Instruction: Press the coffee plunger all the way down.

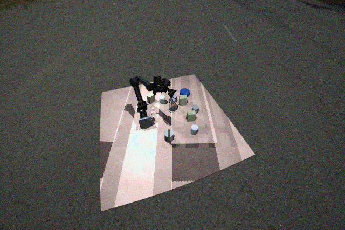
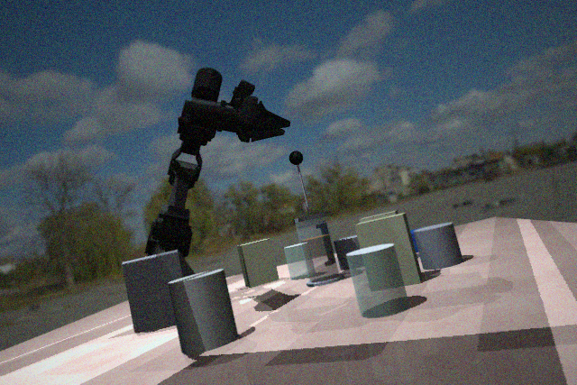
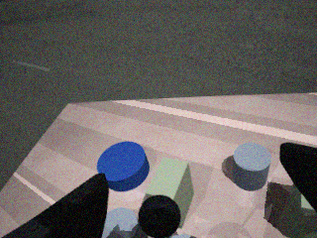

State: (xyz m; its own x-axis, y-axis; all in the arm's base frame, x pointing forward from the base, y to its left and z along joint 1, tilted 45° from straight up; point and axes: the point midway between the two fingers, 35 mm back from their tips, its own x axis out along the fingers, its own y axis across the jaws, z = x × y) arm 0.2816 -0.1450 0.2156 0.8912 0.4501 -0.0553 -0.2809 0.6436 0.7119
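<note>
The coffee press is 20 cm below my gripper tip, 5 cm to the left of it and 1 cm ahead of it.
</note>
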